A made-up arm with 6 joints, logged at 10 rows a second.
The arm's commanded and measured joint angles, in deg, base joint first. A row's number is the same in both.
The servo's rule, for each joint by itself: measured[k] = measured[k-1] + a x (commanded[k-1-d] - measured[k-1]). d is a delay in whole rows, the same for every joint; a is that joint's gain. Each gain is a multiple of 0.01, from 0.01 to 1. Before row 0 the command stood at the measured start. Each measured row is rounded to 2 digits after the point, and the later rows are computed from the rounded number. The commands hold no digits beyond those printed.
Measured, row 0: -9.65 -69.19 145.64 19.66 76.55 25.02
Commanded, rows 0 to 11: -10.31 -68.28 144.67 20.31 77.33 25.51; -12.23 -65.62 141.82 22.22 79.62 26.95; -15.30 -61.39 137.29 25.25 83.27 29.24; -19.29 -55.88 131.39 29.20 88.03 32.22; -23.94 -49.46 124.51 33.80 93.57 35.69; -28.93 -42.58 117.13 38.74 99.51 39.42; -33.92 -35.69 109.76 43.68 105.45 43.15; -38.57 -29.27 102.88 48.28 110.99 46.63; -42.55 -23.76 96.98 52.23 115.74 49.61; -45.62 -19.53 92.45 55.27 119.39 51.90; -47.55 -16.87 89.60 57.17 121.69 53.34; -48.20 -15.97 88.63 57.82 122.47 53.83
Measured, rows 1 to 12: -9.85 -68.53 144.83 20.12 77.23 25.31; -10.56 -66.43 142.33 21.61 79.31 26.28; -11.98 -62.80 138.15 24.19 82.76 28.03; -14.17 -57.82 132.54 27.75 87.34 30.50; -17.10 -51.80 125.88 32.05 92.76 33.56; -20.65 -45.16 118.62 36.80 98.63 37.02; -24.63 -38.34 111.27 41.68 104.56 40.64; -28.81 -31.81 104.31 46.37 110.15 44.17; -32.93 -26.01 98.23 50.53 115.01 47.38; -36.74 -21.34 93.43 53.90 118.82 50.05; -39.98 -18.12 90.25 56.22 121.32 51.99; -42.45 -16.57 88.91 57.36 122.32 53.08
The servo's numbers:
d 0
a 0.30 0.72 0.83 0.71 0.87 0.59

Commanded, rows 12 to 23: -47.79 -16.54 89.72 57.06 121.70 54.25; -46.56 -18.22 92.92 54.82 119.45 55.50; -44.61 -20.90 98.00 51.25 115.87 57.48; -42.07 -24.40 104.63 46.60 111.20 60.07; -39.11 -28.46 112.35 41.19 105.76 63.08; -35.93 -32.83 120.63 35.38 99.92 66.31; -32.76 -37.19 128.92 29.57 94.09 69.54; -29.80 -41.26 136.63 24.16 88.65 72.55; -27.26 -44.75 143.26 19.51 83.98 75.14; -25.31 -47.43 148.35 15.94 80.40 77.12; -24.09 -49.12 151.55 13.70 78.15 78.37; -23.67 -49.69 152.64 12.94 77.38 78.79
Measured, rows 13 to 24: -44.05 -16.55 89.58 57.15 121.78 53.77; -44.80 -17.75 92.35 55.50 119.75 54.79; -44.74 -20.02 97.04 52.48 116.37 56.38; -43.94 -23.17 103.34 48.31 111.87 58.56; -42.49 -26.98 110.82 43.25 106.55 61.23; -40.52 -31.19 118.96 37.66 100.78 64.23; -38.19 -35.51 127.23 31.92 94.96 67.36; -35.67 -39.65 135.03 26.41 89.47 70.42; -33.15 -43.32 141.86 21.51 84.69 73.20; -30.80 -46.28 147.25 17.56 80.96 75.51; -28.79 -48.32 150.82 14.82 78.52 77.20; -27.25 -49.31 152.33 13.49 77.53 78.14
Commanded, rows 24 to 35: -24.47 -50.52 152.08 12.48 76.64 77.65; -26.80 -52.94 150.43 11.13 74.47 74.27; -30.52 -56.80 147.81 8.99 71.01 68.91; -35.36 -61.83 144.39 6.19 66.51 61.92; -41.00 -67.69 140.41 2.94 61.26 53.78; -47.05 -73.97 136.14 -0.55 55.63 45.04; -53.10 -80.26 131.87 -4.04 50.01 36.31; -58.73 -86.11 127.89 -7.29 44.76 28.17; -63.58 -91.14 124.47 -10.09 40.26 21.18; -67.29 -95.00 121.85 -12.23 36.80 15.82; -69.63 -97.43 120.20 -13.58 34.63 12.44; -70.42 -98.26 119.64 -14.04 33.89 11.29
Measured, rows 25 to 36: -26.42 -50.18 152.12 12.77 76.76 77.85; -26.53 -52.17 150.72 11.61 74.77 75.74; -27.73 -55.50 148.30 9.75 71.50 71.71; -30.02 -60.06 145.05 7.22 67.16 65.93; -33.31 -65.55 141.20 4.18 62.03 58.76; -37.43 -71.61 137.00 0.82 56.46 50.67; -42.13 -77.84 132.74 -2.63 50.85 42.20; -47.11 -83.79 128.71 -5.94 45.55 33.92; -52.05 -89.08 125.19 -8.89 40.95 26.40; -56.62 -93.34 122.42 -11.26 37.34 20.16; -60.52 -96.28 120.58 -12.91 34.98 15.61; -63.49 -97.71 119.80 -13.71 34.03 13.06
